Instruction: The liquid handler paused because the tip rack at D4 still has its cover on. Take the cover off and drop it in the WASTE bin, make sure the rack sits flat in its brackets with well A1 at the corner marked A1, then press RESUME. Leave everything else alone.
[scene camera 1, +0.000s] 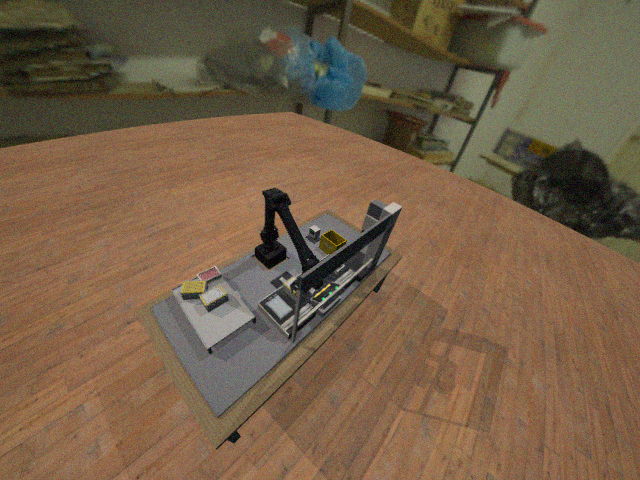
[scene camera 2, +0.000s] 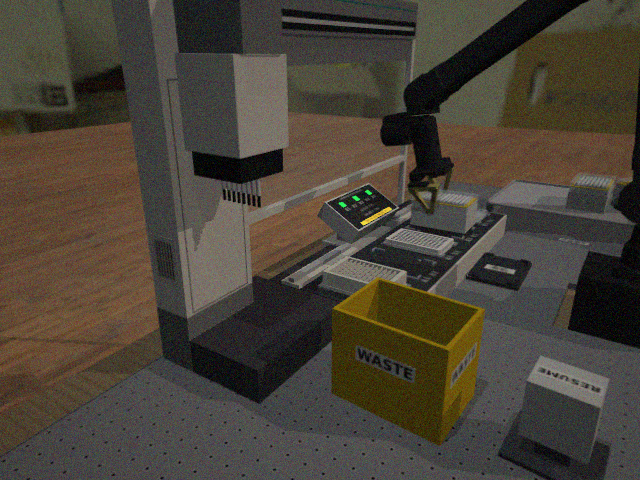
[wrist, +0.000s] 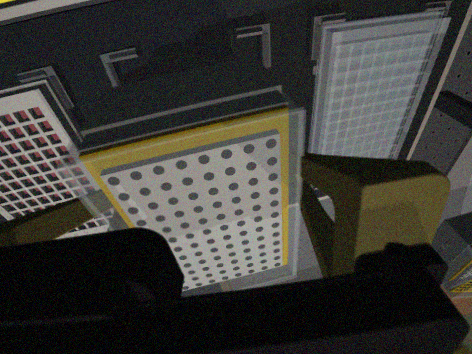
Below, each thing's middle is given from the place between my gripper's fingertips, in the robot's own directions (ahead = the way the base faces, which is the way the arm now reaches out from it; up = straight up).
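I see the pale plate (wrist: 371, 73), which is 5 cm below my hand and 13 cm to the right of it. The yellow WASTE bin (scene camera 2: 408, 356) is 4 cm below my hand, and it is also 51 cm to the left of my hand and 22 cm behind it.
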